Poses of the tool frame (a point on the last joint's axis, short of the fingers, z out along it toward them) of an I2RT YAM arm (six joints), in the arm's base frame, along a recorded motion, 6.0 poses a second.
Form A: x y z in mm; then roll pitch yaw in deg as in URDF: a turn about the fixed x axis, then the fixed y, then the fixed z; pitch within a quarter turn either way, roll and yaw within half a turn.
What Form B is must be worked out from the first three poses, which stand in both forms.
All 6 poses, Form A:
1: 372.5 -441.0 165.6 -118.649 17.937 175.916
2: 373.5 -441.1 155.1 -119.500 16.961 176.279
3: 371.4 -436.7 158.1 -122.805 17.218 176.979
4: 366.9 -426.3 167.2 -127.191 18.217 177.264
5: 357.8 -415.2 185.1 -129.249 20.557 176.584
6: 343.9 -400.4 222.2 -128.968 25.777 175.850
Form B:
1:
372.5 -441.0 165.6
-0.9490 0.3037 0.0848
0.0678 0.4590 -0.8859
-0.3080 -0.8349 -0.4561

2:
373.5 -441.1 155.1
-0.9545 0.2853 0.0869
0.0621 0.4749 -0.8778
-0.2917 -0.8325 -0.4710

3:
371.4 -436.7 158.1
-0.9539 0.2770 0.1159
0.0503 0.5279 -0.8478
-0.2960 -0.8029 -0.5175

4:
366.9 -426.3 167.2
-0.9488 0.2776 0.1507
0.0453 0.5919 -0.8047
-0.3126 -0.7567 -0.5742

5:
357.8 -415.2 185.1
-0.9347 0.3091 0.1756
0.0558 0.6154 -0.7863
-0.3511 -0.7251 -0.5924

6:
343.9 -400.4 222.2
-0.8981 0.3827 0.2165
0.0652 0.6028 -0.7953
-0.4349 -0.7001 -0.5663

